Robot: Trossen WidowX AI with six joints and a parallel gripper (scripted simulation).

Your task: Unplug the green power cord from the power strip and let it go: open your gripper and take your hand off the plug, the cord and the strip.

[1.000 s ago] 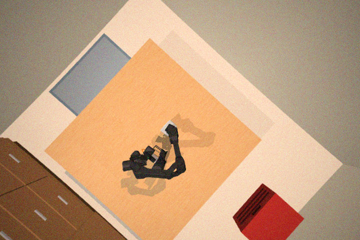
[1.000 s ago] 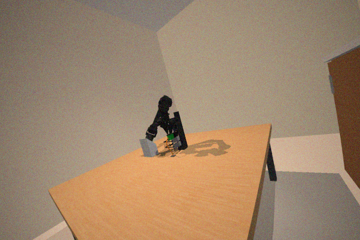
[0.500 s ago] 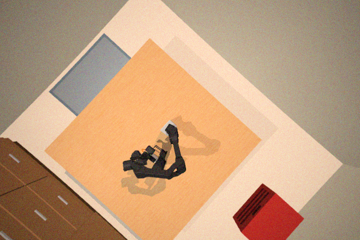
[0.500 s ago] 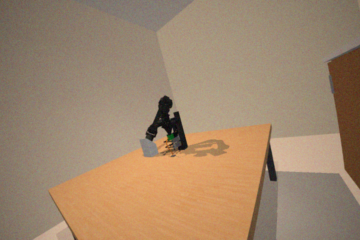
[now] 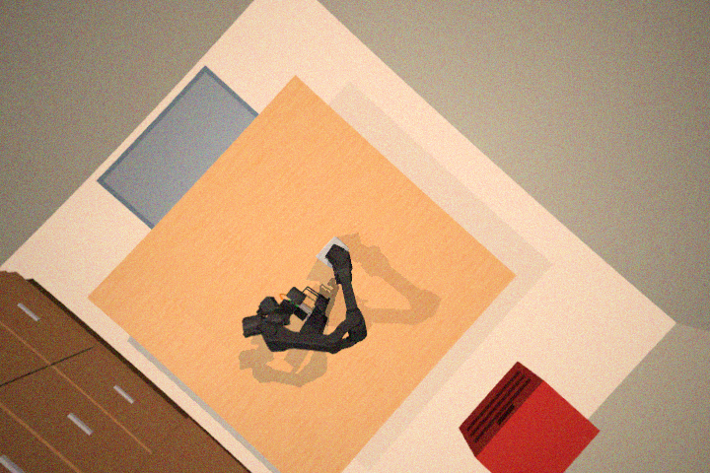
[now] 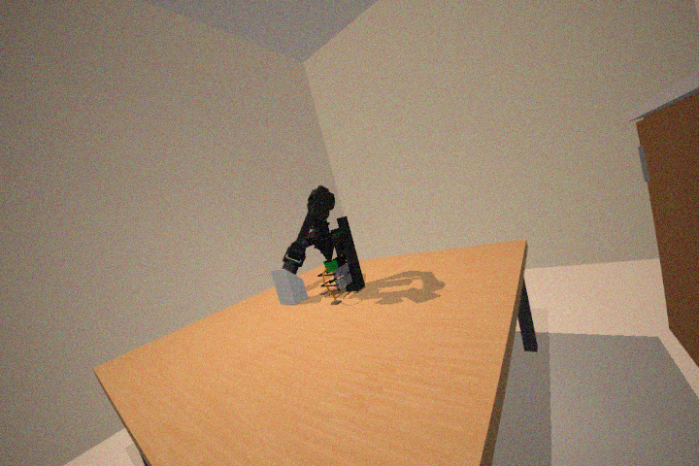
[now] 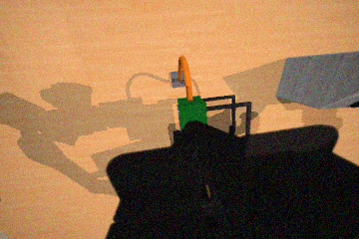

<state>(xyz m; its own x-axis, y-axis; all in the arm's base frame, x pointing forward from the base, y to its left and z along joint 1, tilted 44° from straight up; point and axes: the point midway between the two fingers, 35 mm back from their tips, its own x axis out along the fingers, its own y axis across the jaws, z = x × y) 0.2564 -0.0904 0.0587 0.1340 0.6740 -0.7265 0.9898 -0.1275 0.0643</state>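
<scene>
My gripper tip is now 2 cm to the right of the green plug and 1 cm above it.
</scene>
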